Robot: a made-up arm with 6 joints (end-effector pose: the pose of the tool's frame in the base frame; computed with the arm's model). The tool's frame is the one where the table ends.
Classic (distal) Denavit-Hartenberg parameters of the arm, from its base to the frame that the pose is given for. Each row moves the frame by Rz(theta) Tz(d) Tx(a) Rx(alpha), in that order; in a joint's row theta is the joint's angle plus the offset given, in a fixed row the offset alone. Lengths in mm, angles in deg.
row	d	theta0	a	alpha
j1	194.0	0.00	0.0	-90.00
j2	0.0	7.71	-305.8	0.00
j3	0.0	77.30	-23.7	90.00
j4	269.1	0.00	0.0	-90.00
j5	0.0	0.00	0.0	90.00
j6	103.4	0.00	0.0	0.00
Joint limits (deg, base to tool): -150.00..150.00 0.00..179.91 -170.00..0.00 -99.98..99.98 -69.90..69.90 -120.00..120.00
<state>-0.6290 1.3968 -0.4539 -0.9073 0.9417 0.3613</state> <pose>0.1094 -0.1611 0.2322 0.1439 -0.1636 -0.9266 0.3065</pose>
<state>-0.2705 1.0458 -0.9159 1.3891 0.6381 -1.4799</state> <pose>0.2436 -0.0047 0.4743 0.6460 -0.1475 0.7411 0.1085</pose>
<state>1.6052 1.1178 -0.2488 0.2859 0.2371 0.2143</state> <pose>-0.0126 0.1665 0.2243 0.1103 -0.5149 0.8107 0.2558</pose>
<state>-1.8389 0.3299 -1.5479 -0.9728 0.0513 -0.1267</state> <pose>0.0476 0.1898 0.6957 0.0975 0.0726 0.1292 -0.9841</pose>
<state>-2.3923 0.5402 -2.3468 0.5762 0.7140 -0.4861</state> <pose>0.2577 0.1893 0.7248 0.3681 0.0703 0.2227 -0.9000</pose>
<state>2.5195 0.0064 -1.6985 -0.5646 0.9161 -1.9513</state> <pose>0.2912 -0.1548 0.5713 0.9309 -0.3536 -0.0884 0.0263</pose>
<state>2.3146 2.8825 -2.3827 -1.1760 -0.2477 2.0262</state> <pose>-0.4608 0.4663 0.1145 0.1022 0.5843 -0.5567 -0.5817</pose>
